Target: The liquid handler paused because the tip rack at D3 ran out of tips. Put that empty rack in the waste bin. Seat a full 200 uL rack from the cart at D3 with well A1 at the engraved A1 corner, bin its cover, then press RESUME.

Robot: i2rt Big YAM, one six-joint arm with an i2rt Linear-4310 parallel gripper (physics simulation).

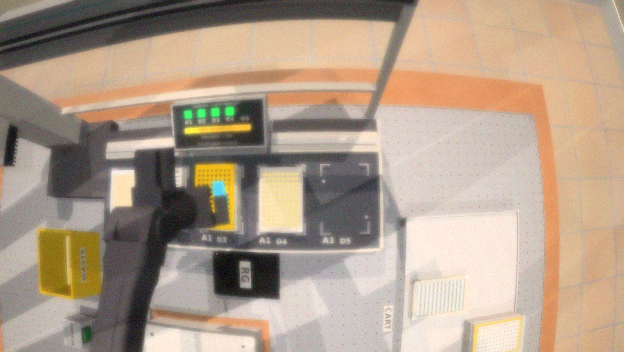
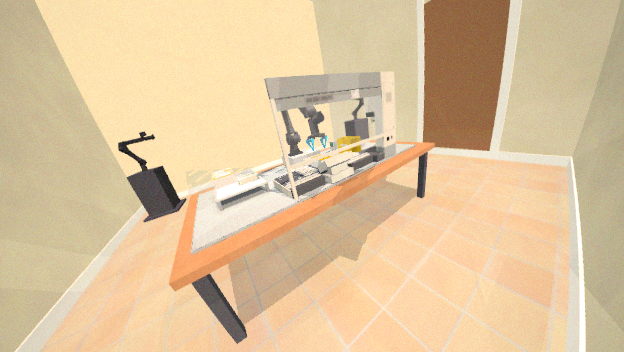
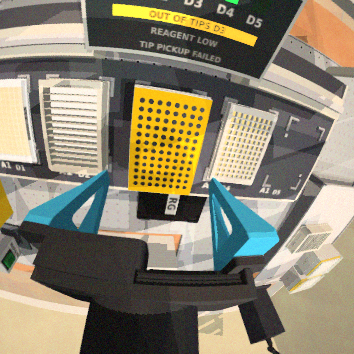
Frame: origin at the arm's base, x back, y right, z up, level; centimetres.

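Seen in the pictures: gripper, between the fingertips: (image 1: pixel 203 200) (image 2: pixel 319 149) (image 3: pixel 158 178).
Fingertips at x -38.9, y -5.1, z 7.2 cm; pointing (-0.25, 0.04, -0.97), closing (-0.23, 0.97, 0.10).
Offsets run from my fingertips to a thing's middle. "spot": to the spot under its first point.
The empty yellow tip rack @[dx -1.3, dy +0.5, dz -7.9 cm] (image 1: pixel 202 173) (image 3: pixel 167 145) stands at D3, its dark holes showing. My gripper (image 1: pixel 219 190) (image 2: pixel 318 148) (image 3: pixel 158 178) is open and empty above this rack, one fingertip toward each long side. The yellow waste bin @[dx +21.6, dy -38.9, dz -8.8 cm] (image 1: pixel 87 282) (image 2: pixel 349 144) stands left of the deck. The cart @[dx +17.6, dy +55.1, dz -12.2 cm] (image 1: pixel 462 240) at the right bears a striped rack @[dx +13.2, dy +47.6, dz -8.0 cm] (image 1: pixel 440 296) (image 3: pixel 311 237) and a white rack with a yellow border @[dx +22.0, dy +62.6, dz -3.7 cm] (image 1: pixel 497 336) (image 3: pixel 320 261); tip sizes are unreadable. The green RESUME button @[dx +38.6, dy -31.4, dz -7.5 cm] (image 1: pixel 87 334) (image 3: pixel 9 260) is at the lower left.
The screen @[spot: dx -12.1, dy -0.3, dz -5.9 cm] (image 1: pixel 220 141) (image 3: pixel 170 37) behind the deck reads OUT OF TIPS D3, with D1 to D4 lamps green. A striped item @[dx +0.5, dy -11.7, dz -9.3 cm] (image 3: pixel 77 127) at D2 and a white rack @[dx -3.1, dy +12.8, dz -10.2 cm] (image 1: pixel 281 200) (image 3: pixel 245 145) at D4 flank D3. A black RG box @[dx +13.7, dy +6.8, dz -14.8 cm] (image 1: pixel 267 275) stands in front. A frame post @[dx -24.3, dy +28.6, dz +7.8 cm] (image 1: pixel 390 65) rises behind.
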